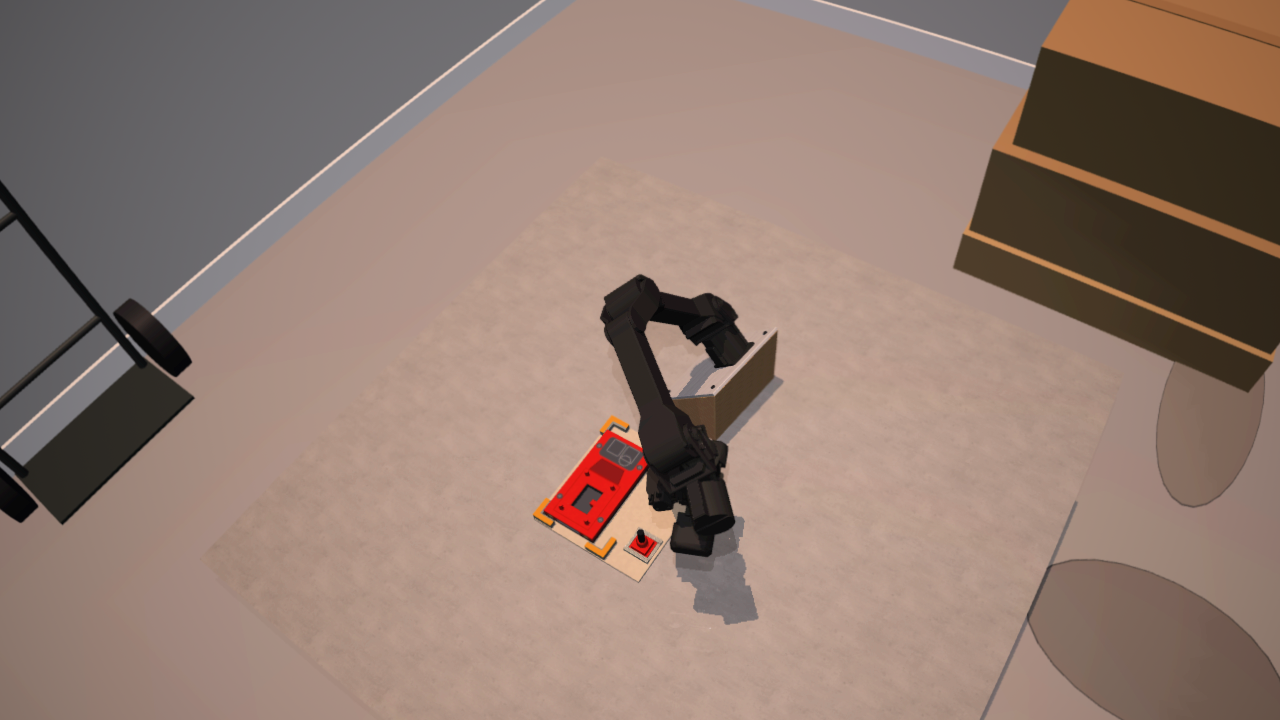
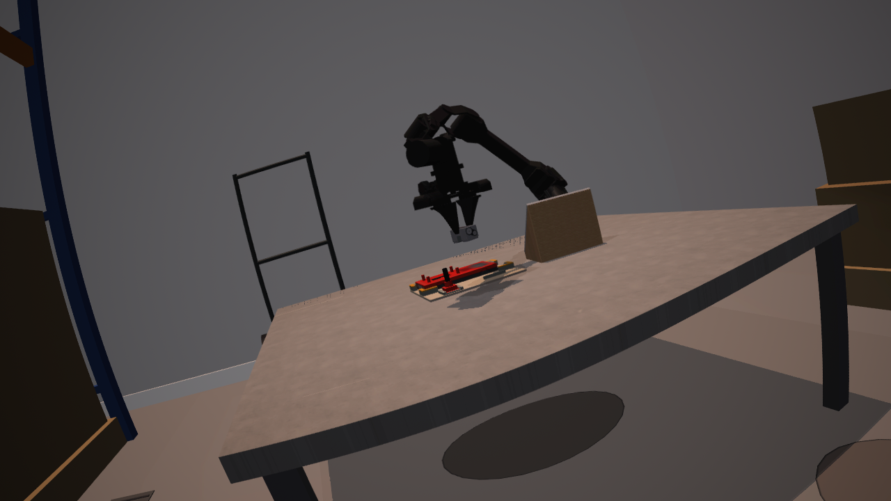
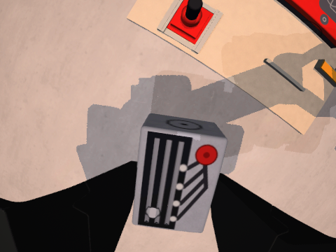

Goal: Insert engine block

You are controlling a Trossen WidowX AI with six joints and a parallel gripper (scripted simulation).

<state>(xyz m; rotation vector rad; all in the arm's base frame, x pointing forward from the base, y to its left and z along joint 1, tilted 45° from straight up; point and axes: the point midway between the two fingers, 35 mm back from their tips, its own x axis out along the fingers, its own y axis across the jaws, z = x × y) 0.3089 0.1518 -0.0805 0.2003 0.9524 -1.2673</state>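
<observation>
Now: gripper tip 5 cm short of the small base, 9 cm to the left of it and 10 cm above it. From my gripper tip the other things lie so: engine block 1 cm below.
</observation>
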